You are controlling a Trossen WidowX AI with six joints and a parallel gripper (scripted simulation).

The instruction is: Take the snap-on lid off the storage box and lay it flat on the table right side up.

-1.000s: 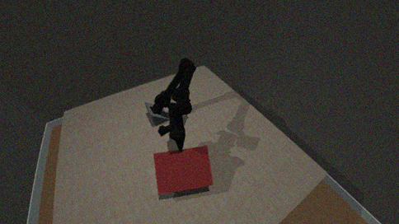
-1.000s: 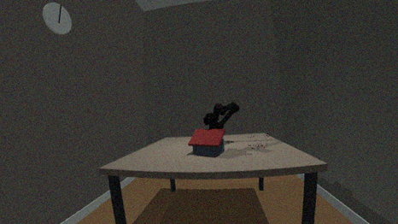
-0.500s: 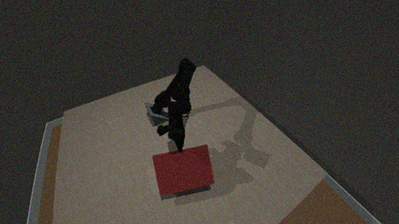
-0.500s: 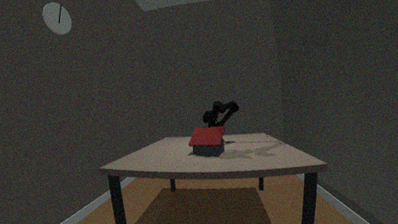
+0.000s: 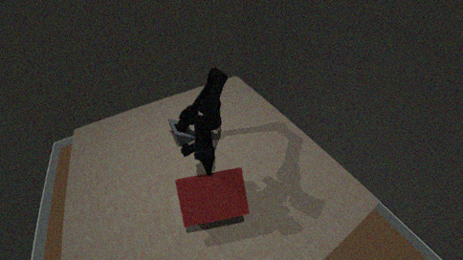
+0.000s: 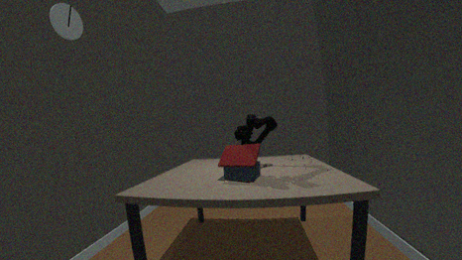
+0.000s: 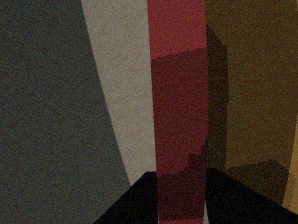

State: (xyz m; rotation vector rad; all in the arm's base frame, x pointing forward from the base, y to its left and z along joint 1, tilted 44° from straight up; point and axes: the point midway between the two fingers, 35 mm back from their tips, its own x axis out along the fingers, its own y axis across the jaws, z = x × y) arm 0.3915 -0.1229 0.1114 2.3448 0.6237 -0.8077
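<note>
My gripper tip is 60 mm short of the lid, 50 mm above it and 20 mm to the left of it. From my gripper tip the other things lie so: blue storage box: 150 mm below, 30 mm ahead, 10 mm to the right.
</note>
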